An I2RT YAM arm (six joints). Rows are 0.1 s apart.
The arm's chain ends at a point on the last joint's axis. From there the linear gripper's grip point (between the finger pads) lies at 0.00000 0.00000 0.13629 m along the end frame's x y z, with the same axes.
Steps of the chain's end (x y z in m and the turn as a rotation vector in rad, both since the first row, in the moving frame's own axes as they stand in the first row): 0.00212 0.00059 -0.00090 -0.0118 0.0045 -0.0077; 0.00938 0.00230 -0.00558 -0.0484 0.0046 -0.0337; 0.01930 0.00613 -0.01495 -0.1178 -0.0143 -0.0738; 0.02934 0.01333 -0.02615 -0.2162 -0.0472 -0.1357; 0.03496 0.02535 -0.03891 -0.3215 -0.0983 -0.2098; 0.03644 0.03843 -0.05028 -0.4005 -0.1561 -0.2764; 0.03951 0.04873 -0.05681 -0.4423 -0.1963 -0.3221
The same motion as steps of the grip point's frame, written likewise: 0.00274 0.00220 -0.00091 -0.0118 0.0045 -0.0077; 0.01012 0.00888 -0.00574 -0.0484 0.0046 -0.0337; 0.01795 0.02220 -0.01591 -0.1178 -0.0143 -0.0738; 0.02497 0.04290 -0.02947 -0.2162 -0.0472 -0.1357; 0.02645 0.06942 -0.04651 -0.3215 -0.0983 -0.2098; 0.02346 0.09355 -0.06260 -0.4005 -0.1561 -0.2764; 0.02368 0.10986 -0.07232 -0.4423 -0.1963 -0.3221
